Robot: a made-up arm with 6 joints. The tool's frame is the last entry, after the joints.
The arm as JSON. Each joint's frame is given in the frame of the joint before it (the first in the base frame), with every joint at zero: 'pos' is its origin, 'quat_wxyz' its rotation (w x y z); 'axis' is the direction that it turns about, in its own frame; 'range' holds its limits. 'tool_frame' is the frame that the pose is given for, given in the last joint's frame.
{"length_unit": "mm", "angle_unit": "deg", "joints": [
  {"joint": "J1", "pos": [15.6, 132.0, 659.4], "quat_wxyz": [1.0, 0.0, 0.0, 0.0], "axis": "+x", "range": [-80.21, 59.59]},
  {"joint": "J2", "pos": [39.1, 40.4, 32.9], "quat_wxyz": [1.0, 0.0, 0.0, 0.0], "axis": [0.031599, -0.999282, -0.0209], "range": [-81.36, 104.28]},
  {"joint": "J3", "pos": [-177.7, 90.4, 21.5], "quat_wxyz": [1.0, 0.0, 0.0, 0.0], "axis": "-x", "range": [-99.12, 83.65]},
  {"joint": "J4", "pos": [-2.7, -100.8, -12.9], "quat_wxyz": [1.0, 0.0, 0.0, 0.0], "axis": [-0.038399, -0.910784, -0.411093], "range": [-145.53, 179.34]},
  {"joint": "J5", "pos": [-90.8, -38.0, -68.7], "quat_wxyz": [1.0, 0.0, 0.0, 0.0], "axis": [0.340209, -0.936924, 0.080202], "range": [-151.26, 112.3]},
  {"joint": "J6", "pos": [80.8, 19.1, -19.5], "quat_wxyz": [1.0, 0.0, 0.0, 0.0], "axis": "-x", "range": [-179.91, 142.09]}
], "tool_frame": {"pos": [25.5, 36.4, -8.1], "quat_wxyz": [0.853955, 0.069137, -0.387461, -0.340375]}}
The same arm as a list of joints. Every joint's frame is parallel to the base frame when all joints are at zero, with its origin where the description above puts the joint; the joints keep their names.
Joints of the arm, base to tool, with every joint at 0 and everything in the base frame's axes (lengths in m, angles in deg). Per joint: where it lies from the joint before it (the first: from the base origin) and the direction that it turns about. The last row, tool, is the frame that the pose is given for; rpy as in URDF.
J1: axis +x xyz 0.0156 0.1320 0.6594
J2: axis 0.031599 -0.999282 -0.0209 xyz 0.0391 0.0404 0.0329
J3: axis -x xyz -0.1777 0.0904 0.0215
J4: axis -0.038399 -0.910784 -0.411093 xyz -0.0027 -0.1008 -0.0129
J5: axis 0.340209 -0.936924 0.080202 xyz -0.0908 -0.0380 -0.0687
J6: axis -x xyz 0.0808 0.0191 -0.0195
tool: xyz 0.0255 0.0364 -0.0081 rpy 28.95 -37.93 -53.60
Joint limits (deg, base to tool): -80.21..59.59 -81.36..104.28 -99.12..83.65 -145.53..179.34 -151.26..112.30 -179.91..142.09

